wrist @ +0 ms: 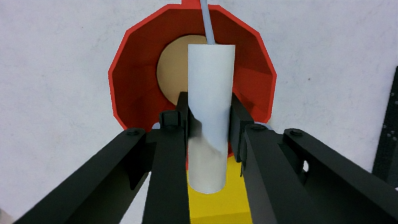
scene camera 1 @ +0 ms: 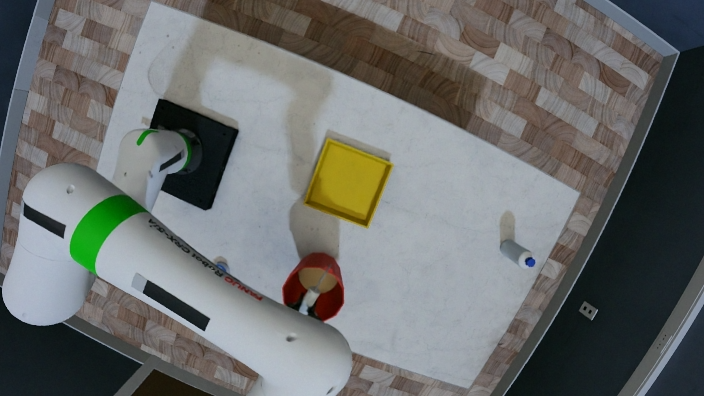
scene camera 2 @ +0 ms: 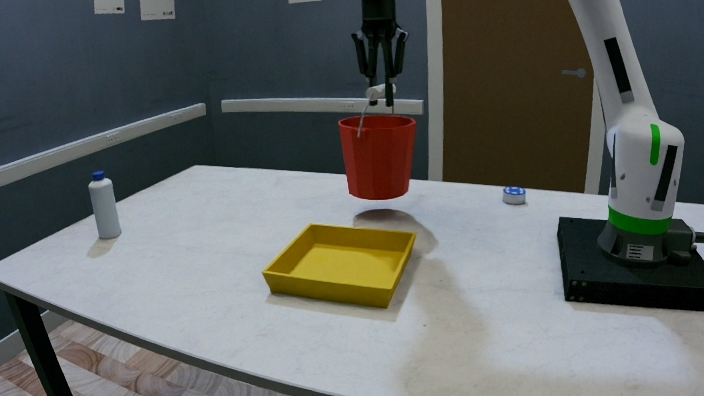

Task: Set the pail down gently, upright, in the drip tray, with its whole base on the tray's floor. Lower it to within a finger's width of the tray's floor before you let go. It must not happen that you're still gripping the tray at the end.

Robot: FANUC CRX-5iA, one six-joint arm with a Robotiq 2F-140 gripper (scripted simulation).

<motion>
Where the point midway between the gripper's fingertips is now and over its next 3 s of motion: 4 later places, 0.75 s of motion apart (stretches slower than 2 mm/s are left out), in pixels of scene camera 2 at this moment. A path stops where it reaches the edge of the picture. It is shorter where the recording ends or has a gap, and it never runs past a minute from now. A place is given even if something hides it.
My gripper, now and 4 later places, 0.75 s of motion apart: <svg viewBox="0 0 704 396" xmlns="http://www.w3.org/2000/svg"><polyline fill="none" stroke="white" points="381,105 381,94 381,91 380,91 377,93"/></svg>
</motion>
